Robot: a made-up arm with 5 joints.
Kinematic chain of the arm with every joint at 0, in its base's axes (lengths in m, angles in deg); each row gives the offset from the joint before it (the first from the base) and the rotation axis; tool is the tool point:
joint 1: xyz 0 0 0.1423 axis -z
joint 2: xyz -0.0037 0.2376 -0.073 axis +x
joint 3: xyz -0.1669 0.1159 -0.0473 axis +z
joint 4: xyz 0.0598 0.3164 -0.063 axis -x
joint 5: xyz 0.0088 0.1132 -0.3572 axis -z
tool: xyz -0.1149 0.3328 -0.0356
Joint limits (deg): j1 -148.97..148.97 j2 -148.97..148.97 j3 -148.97..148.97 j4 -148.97..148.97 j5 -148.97..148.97
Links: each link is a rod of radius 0.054 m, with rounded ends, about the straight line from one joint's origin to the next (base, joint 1, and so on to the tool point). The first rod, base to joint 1, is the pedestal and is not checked.
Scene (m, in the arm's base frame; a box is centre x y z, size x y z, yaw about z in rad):
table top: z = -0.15
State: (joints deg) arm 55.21 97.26 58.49 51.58 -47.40
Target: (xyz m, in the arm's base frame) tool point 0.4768 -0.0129 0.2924
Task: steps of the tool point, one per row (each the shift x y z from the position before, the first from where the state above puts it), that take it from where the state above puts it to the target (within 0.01 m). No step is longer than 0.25 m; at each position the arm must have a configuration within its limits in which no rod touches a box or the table.
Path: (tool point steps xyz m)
1: 0.1463 -0.1818 0.0335
2: 0.0752 -0.2239 0.0525
3: -0.0217 -0.2308 0.0530
4: -0.1162 -0.1918 0.0279

